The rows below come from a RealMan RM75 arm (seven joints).
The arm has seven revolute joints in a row. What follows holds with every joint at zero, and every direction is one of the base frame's.
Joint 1 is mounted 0.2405 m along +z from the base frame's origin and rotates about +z.
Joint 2 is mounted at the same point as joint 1 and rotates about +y.
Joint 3 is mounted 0.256 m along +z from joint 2 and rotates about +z.
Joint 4 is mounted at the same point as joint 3 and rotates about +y.
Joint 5 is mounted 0.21 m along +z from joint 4 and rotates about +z.
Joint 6 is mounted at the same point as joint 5 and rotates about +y.
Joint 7 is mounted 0.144 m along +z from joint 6 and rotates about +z.
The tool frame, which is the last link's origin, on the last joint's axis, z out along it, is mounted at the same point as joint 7; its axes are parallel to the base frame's.
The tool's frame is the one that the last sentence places.
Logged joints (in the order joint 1, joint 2, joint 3, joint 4, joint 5, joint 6, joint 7), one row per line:
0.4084, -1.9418, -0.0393, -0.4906, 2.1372, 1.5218, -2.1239
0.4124, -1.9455, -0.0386, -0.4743, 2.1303, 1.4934, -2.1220
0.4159, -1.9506, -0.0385, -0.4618, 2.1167, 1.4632, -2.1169
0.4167, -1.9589, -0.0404, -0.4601, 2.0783, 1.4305, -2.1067
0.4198, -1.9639, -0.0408, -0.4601, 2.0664, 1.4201, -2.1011
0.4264, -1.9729, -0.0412, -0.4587, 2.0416, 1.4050, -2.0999
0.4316, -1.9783, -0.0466, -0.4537, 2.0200, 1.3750, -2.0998
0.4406, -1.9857, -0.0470, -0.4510, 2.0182, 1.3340, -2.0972
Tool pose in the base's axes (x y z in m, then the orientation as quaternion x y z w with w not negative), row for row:
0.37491, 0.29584, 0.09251, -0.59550, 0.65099, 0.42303, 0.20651
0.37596, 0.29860, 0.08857, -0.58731, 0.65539, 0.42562, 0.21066
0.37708, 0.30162, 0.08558, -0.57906, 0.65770, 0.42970, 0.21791
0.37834, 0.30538, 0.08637, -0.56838, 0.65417, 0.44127, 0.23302
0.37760, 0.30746, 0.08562, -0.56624, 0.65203, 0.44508, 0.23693
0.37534, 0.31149, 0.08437, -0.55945, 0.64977, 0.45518, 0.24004
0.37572, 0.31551, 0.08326, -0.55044, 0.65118, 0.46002, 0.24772
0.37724, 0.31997, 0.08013, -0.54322, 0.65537, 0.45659, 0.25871
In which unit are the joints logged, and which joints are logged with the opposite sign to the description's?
The joints are logged in radians. Opposite sign: joint 2, joint 5, joint 6, joint 7.
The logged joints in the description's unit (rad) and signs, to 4 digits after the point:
0.4084, 1.9418, -0.0393, -0.4906, -2.1372, -1.5218, 2.1239
0.4124, 1.9455, -0.0386, -0.4743, -2.1303, -1.4934, 2.1220
0.4159, 1.9506, -0.0385, -0.4618, -2.1167, -1.4632, 2.1169
0.4167, 1.9589, -0.0404, -0.4601, -2.0783, -1.4305, 2.1067
0.4198, 1.9639, -0.0408, -0.4601, -2.0664, -1.4201, 2.1011
0.4264, 1.9729, -0.0412, -0.4587, -2.0416, -1.4050, 2.0999
0.4316, 1.9783, -0.0466, -0.4537, -2.0200, -1.3750, 2.0998
0.4406, 1.9857, -0.0470, -0.4510, -2.0182, -1.3340, 2.0972

